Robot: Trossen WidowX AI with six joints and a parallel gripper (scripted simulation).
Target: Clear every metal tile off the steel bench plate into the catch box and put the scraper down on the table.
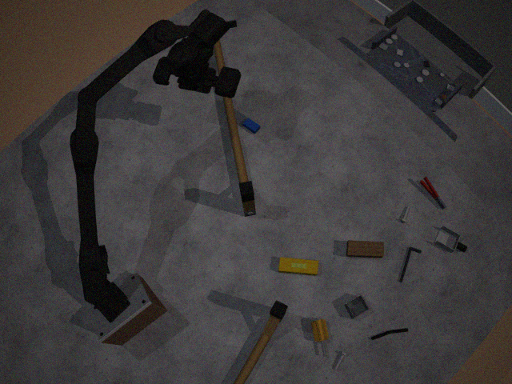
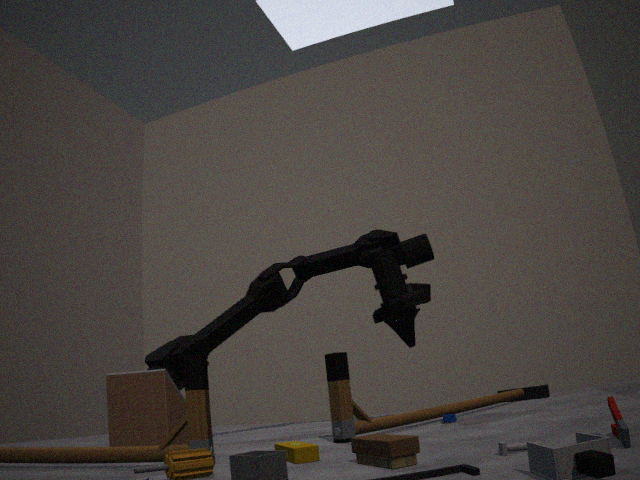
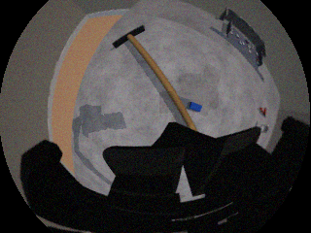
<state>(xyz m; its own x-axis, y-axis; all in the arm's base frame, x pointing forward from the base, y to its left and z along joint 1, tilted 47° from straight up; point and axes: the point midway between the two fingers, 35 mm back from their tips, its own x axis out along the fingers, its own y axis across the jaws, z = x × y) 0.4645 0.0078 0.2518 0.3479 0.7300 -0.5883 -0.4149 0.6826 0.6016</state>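
Now: the long scraper 6 cm ahead of my gripper tip, 1 cm to the right of it and 9 cm below it. Round my gripper tip: grey box: 13 cm behind, 57 cm to the right, 15 cm below; yellow-handled tool: 23 cm behind, 55 cm to the right, 14 cm below; yellow block: 15 cm behind, 41 cm to the right, 14 cm below.
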